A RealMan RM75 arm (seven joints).
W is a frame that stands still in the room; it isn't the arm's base.
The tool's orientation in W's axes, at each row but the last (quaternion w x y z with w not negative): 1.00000, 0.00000, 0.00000, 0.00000; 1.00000, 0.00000, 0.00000, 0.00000; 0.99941, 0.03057, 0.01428, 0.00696; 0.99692, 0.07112, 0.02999, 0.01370; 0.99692, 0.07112, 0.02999, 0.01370; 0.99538, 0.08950, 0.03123, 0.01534
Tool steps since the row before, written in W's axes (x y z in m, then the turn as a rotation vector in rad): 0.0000, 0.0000, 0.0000, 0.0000, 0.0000, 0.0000; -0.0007, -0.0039, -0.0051, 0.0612, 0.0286, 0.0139; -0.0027, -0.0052, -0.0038, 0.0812, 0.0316, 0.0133; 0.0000, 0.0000, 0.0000, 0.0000, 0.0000, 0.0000; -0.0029, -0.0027, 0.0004, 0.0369, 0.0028, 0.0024; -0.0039, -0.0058, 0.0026, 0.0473, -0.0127, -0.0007
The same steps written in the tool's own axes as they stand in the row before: 0.0000, 0.0000, 0.0000, 0.0000, 0.0000, 0.0000; -0.0007, -0.0039, -0.0051, 0.0612, 0.0286, 0.0139; -0.0027, -0.0054, -0.0036, 0.0813, 0.0313, 0.0137; 0.0000, 0.0000, 0.0000, 0.0000, 0.0000, 0.0000; -0.0030, -0.0025, 0.0006, 0.0368, 0.0023, 0.0043; -0.0043, -0.0051, 0.0033, 0.0468, -0.0138, 0.0046
